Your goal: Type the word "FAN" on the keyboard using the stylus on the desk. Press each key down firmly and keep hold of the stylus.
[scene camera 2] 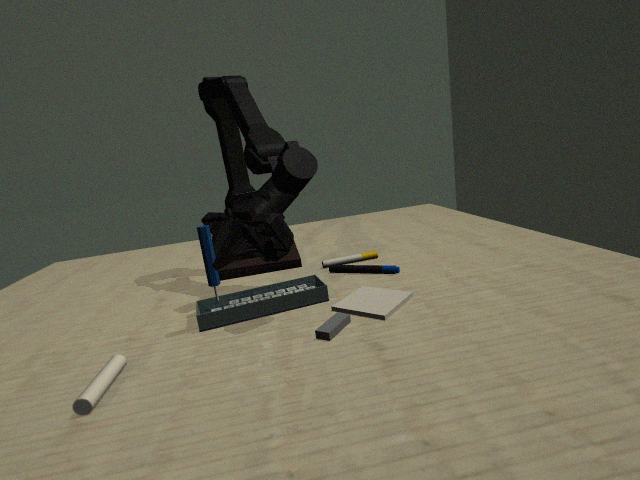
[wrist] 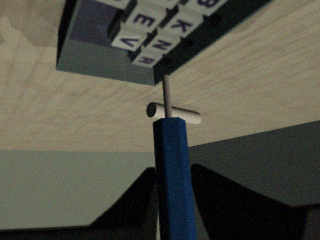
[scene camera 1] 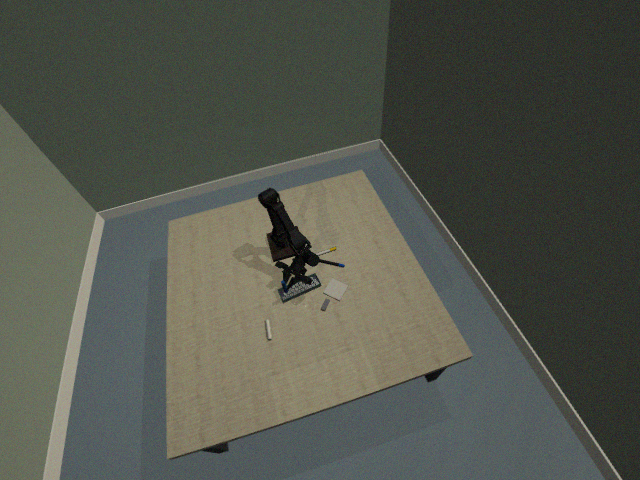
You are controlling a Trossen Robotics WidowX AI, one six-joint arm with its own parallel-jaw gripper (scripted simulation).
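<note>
Blue stylus point(scene camera 2: 204, 233) in sight. My gripper point(scene camera 2: 210, 267) visible. Same gripper point(wrist: 173, 173) in the wrist view too.
</note>
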